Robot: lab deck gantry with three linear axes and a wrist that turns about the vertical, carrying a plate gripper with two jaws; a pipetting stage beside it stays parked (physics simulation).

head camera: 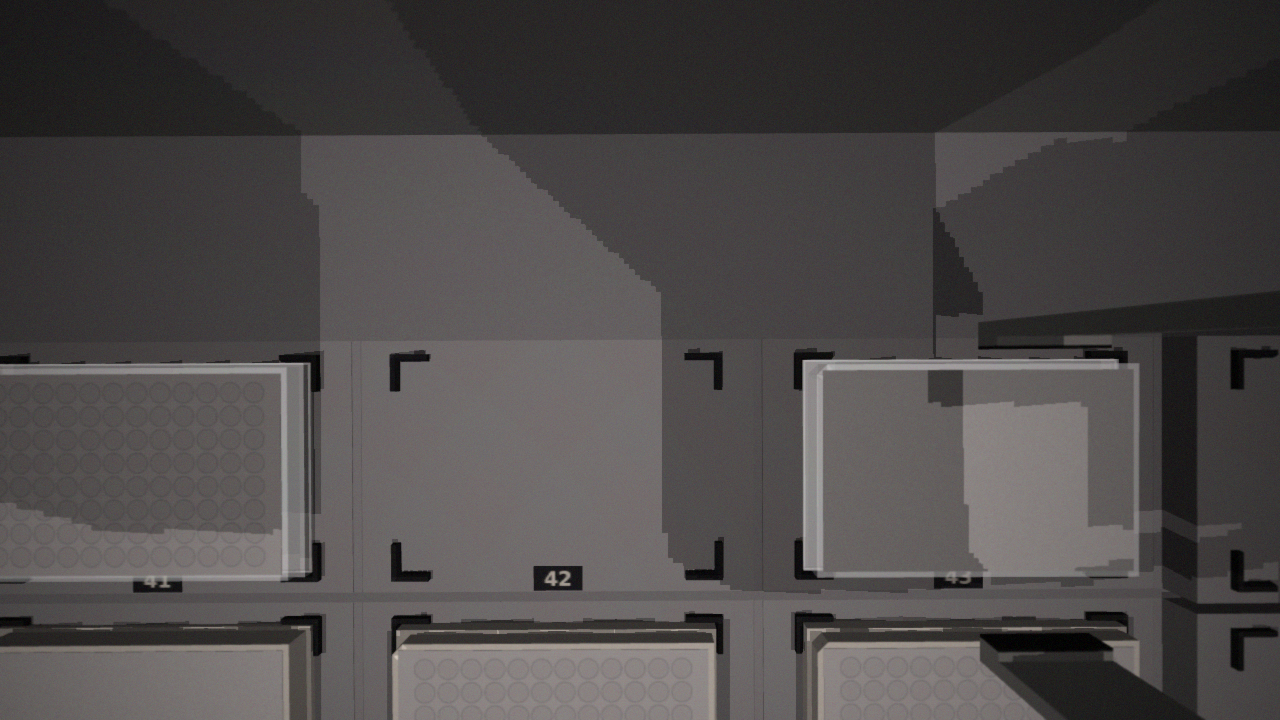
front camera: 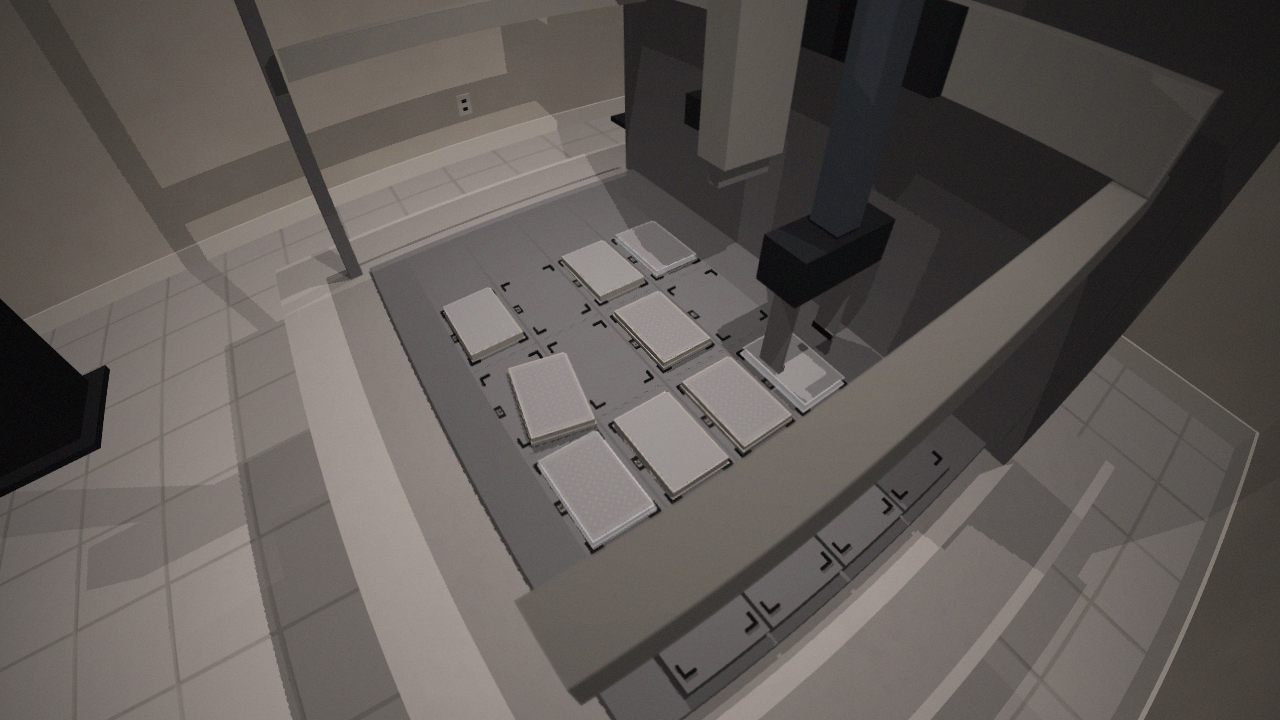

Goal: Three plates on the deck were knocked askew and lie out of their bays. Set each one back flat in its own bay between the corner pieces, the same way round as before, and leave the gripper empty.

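Where they show: gripper, fingertip midpoint: [head camera: 1033,491] [front camera: 798,347]; robot's base, origin of the base link: [front camera: 443,313].
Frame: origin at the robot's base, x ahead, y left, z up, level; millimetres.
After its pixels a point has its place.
A clear-rimmed plate [front camera: 796,376] @[x 412, y 349, z 14 mm] [head camera: 886,474] @[x 357, y 363, z 14 mm] lies flat in bay 43, squared between its corner pieces. My gripper [front camera: 799,351] @[x 392, y 363, z 45 mm] [head camera: 1046,494] @[x 392, y 363, z 45 mm] is open over this plate, with one jaw beyond each long side and gaps between the jaws and the plate in the head view. A pale plate with a well pattern [front camera: 550,394] @[x 252, y 63, z 16 mm] lies turned askew in the left part of the deck, overlapping its bay's corner pieces; one of that bay's corners is hidden under it. Another pale plate [front camera: 483,320] @[x 70, y 45, z 14 mm] at the far left lies squared in its bay.
Several other plates stand in bays, including a clear-rimmed one [front camera: 595,488] [head camera: 134,465], which is in bay 41, and a clear one [front camera: 656,246] @[x 71, y 362, z 14 mm] at the back. Bay 42 [head camera: 537,465] @[x 220, y 364, z 0 mm] holds no plate. The parked pipetting stage [front camera: 747,89] hangs behind. A beam [front camera: 805,474] @[x 624, y 13, z 400 mm] crosses the front.
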